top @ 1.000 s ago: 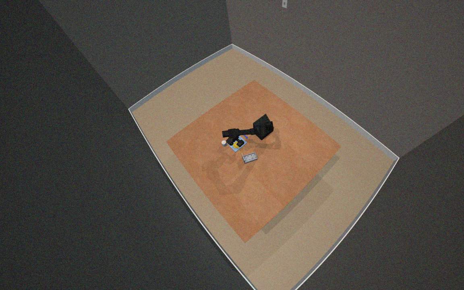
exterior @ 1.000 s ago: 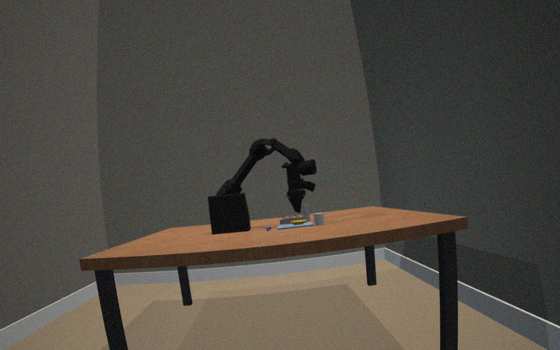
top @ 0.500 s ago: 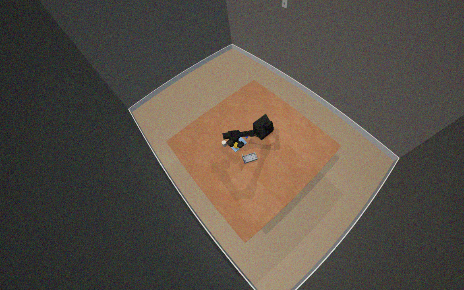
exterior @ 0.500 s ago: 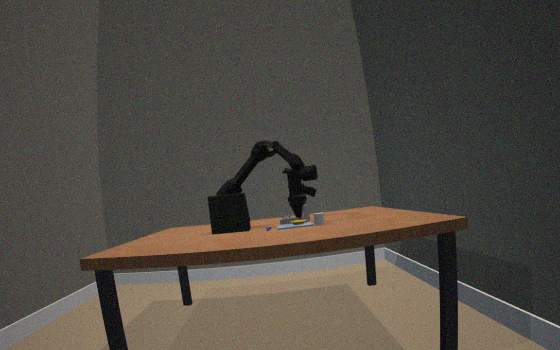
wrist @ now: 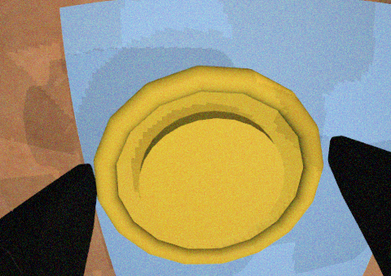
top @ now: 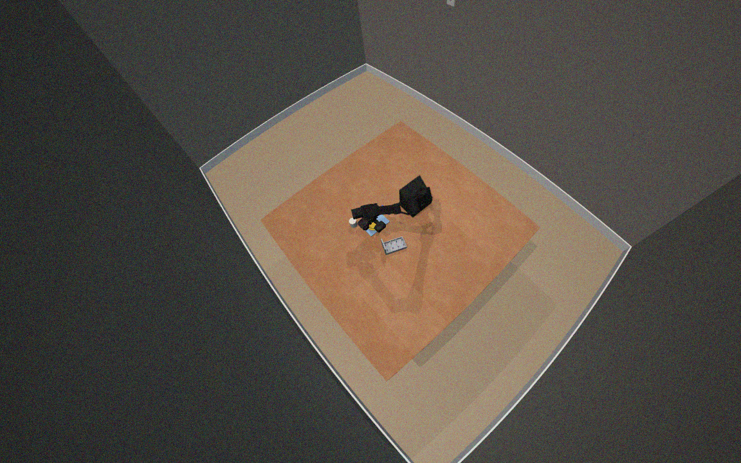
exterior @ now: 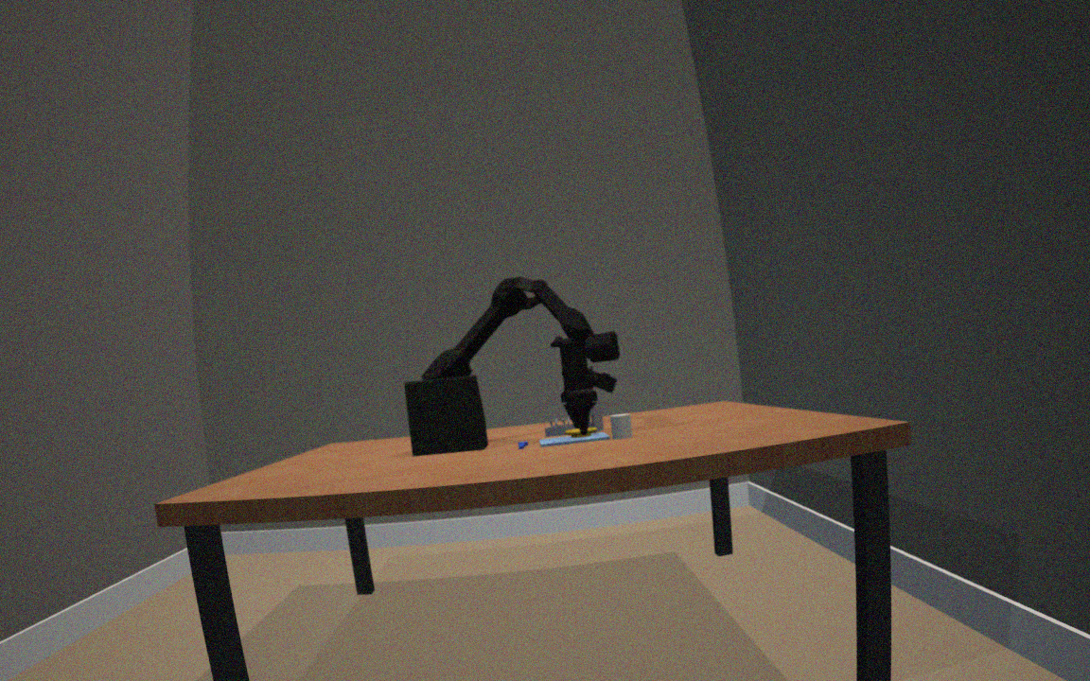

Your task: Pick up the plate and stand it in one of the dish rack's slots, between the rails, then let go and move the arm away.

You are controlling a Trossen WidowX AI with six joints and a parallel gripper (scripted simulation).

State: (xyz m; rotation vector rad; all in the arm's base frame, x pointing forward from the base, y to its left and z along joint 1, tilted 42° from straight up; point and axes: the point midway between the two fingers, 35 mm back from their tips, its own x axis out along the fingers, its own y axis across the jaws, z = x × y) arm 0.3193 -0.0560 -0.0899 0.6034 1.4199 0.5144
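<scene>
My gripper tip is 1 cm short of the grey dish rack, 19 cm to the right of it and 1 cm below it. From my gripper tip the other things lie so: white cup: 7 cm ahead, 10 cm to the right, 1 cm above; then blue object: 14 cm behind, 2 cm to the right, 1 cm below; then yellow plate: right at my gripper tip.
</scene>
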